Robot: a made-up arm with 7 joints.
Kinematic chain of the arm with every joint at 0, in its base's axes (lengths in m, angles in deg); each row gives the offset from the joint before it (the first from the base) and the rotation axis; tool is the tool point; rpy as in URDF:
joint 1: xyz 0 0 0.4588 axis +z
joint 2: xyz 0 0 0 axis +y
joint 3: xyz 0 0 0.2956 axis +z
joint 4: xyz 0.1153 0 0 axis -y
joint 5: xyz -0.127 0 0.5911 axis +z
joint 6: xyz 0 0 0 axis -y
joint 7: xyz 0.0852 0 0 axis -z
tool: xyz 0 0 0 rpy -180 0 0
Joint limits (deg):
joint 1: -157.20..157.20
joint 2: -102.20..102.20
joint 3: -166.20..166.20
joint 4: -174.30..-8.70
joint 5: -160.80..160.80
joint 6: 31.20..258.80
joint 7: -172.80..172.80
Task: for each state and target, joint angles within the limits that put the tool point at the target. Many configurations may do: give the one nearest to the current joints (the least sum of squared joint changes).
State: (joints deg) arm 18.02 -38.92 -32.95 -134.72 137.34 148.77 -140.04
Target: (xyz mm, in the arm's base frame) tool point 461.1 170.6 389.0
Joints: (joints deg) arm 39.77 -26.57 -16.91 -158.43 141.39 148.39 -140.04
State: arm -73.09 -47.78 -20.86 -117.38 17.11 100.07 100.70
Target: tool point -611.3 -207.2 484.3
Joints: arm -104.05 -33.40 -60.25 -144.21 18.03 98.40 100.70
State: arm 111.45 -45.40 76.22 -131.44 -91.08 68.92 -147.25
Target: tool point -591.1 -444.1 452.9
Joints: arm 124.88 -45.71 93.89 -125.02 -91.43 71.13 -147.25
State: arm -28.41 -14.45 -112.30 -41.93 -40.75 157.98 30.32
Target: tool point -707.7 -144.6 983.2
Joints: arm -41.35 -16.14 -121.02 -75.03 -47.88 183.16 30.32
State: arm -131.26 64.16 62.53 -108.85 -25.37 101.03 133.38
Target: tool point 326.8 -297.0 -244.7
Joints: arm -115.98 98.03 31.52 -107.97 -24.71 99.93 133.38
